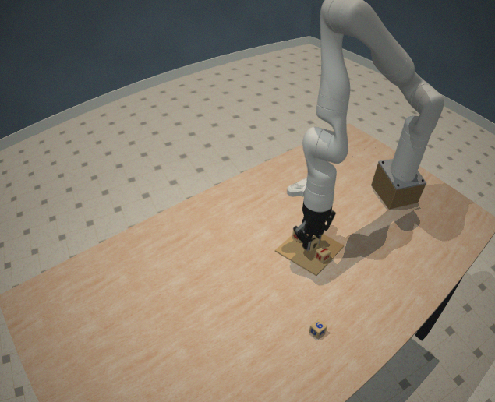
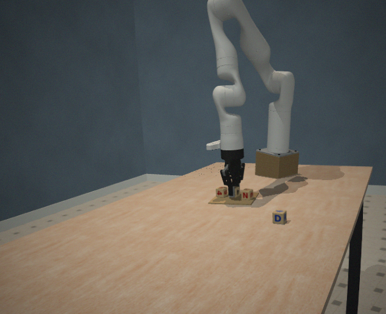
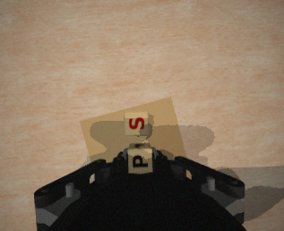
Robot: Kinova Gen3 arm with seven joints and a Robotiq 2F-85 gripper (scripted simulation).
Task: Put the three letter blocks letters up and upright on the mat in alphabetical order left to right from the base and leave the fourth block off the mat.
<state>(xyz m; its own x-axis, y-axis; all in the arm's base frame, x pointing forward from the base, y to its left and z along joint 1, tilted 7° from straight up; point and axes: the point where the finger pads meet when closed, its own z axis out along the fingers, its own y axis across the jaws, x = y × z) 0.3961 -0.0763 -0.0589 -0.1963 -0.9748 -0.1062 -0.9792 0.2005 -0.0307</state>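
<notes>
My hand is 30 mm above the tan mat.
</notes>
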